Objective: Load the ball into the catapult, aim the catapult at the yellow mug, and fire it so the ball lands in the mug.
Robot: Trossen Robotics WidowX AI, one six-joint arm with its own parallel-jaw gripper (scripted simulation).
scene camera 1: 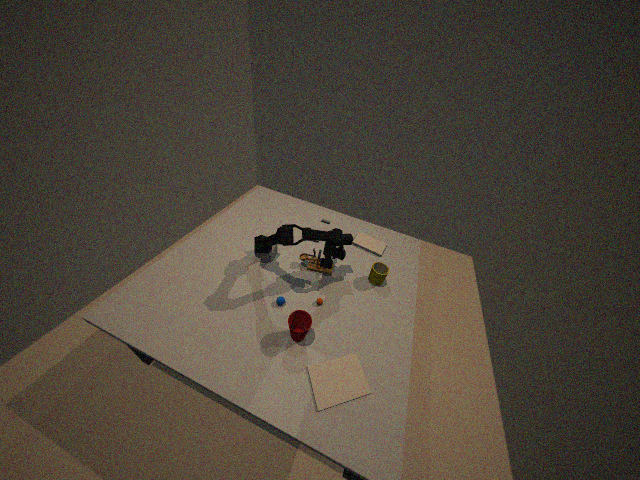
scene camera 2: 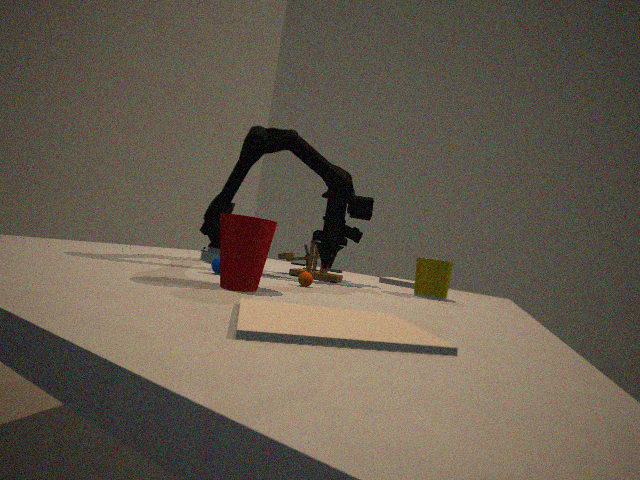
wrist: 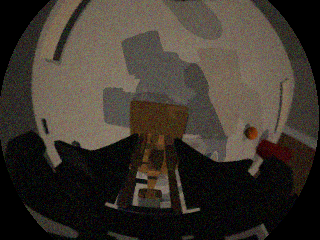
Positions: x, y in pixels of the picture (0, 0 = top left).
Scene:
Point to a wooden catapult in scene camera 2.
323, 275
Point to a red cup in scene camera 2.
At 245, 241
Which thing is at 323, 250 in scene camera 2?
My gripper.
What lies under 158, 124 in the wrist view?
A wooden catapult.

